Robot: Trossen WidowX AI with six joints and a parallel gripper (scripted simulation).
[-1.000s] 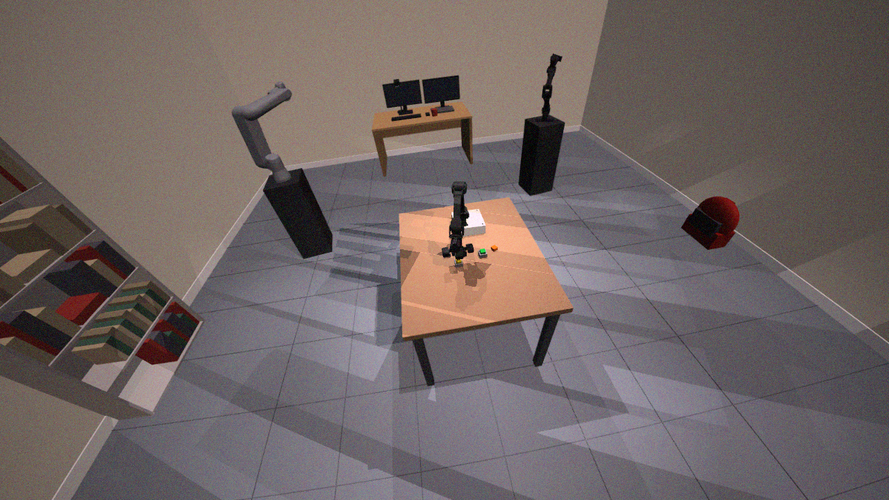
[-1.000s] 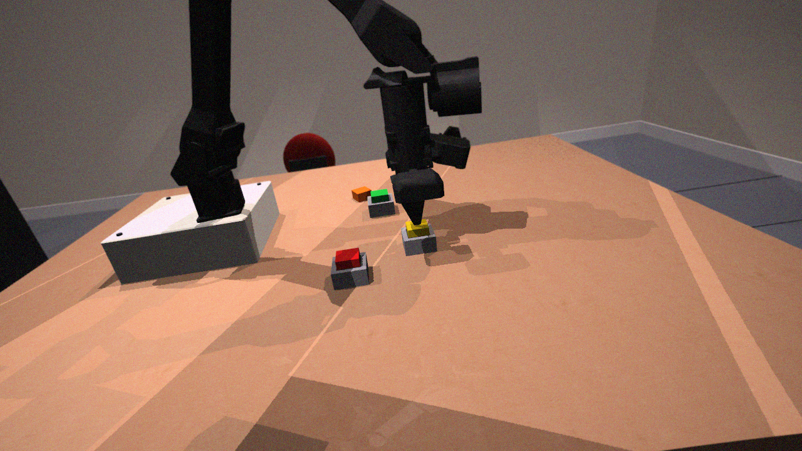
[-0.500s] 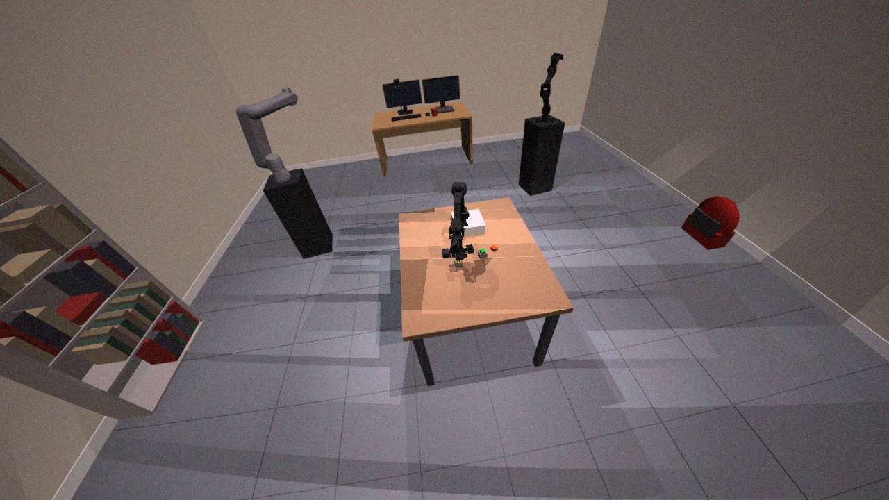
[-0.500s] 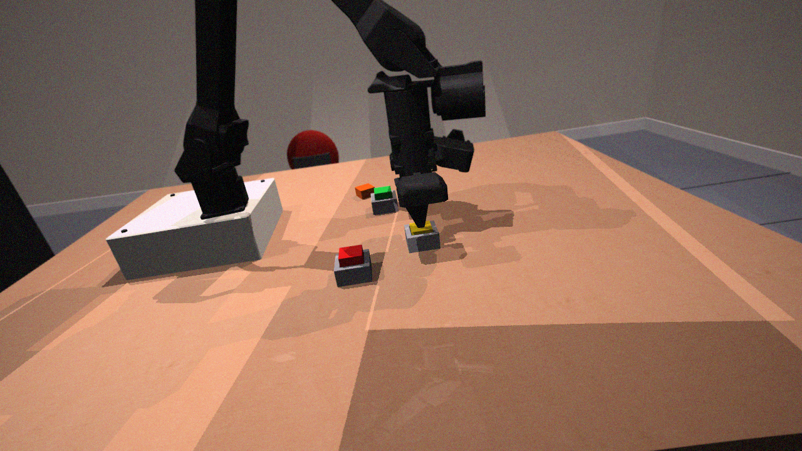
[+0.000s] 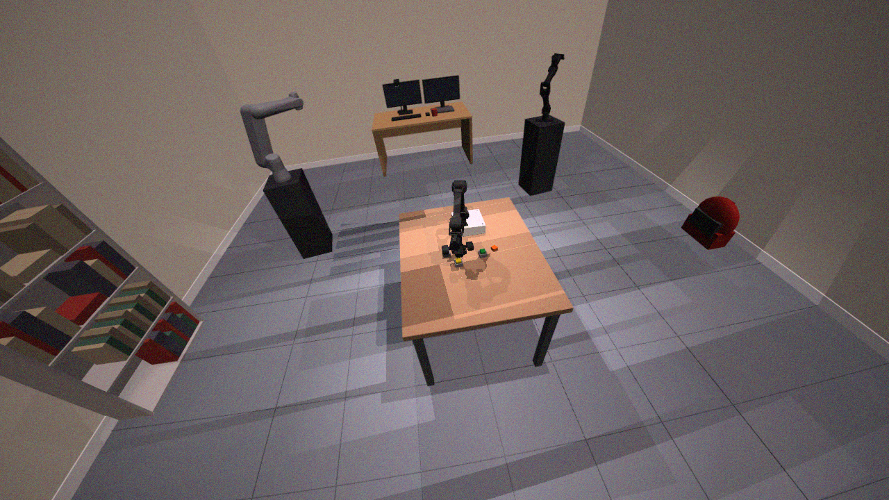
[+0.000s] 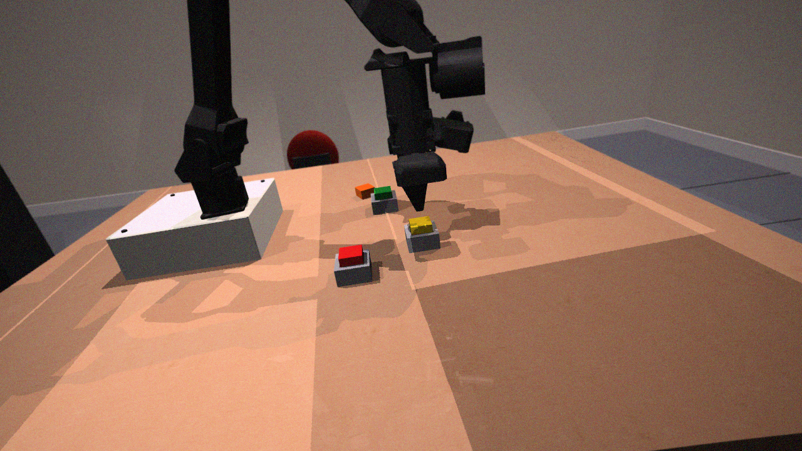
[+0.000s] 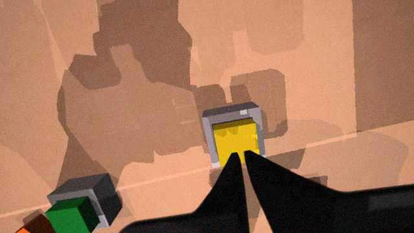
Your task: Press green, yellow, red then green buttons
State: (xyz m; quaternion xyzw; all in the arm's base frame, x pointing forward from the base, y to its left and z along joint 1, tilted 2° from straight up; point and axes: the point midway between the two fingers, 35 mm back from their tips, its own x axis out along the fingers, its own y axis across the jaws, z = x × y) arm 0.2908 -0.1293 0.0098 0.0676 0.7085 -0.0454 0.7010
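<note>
Now: the yellow button 30 mm below my gripper tip. The rest, counted from my gripper tip: small orange block 50 mm behind, 260 mm to the left, 50 mm below; red button 120 mm behind, 50 mm to the right, 30 mm below; green button 20 mm behind, 170 mm to the left, 30 mm below.
</note>
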